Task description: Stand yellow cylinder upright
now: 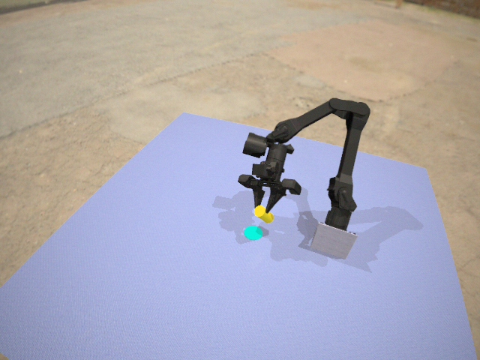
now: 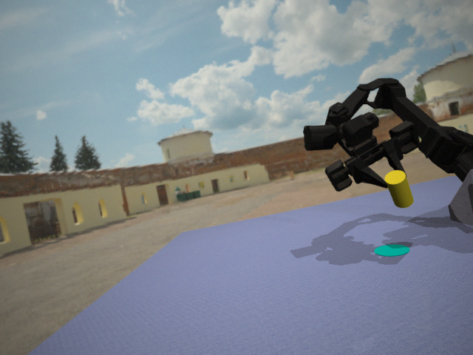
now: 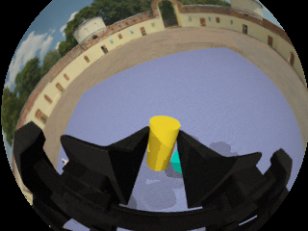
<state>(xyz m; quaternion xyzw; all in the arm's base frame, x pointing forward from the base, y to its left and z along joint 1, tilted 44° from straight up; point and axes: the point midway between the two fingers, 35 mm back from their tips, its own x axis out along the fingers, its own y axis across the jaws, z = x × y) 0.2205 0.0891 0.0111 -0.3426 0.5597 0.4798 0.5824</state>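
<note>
Now: gripper tip 2 cm short of the cyan circle, 2 cm to the left of it and 13 cm above it. Also, from my gripper tip: yellow cylinder 1 cm behind, 1 cm to the right, 2 cm below.
</note>
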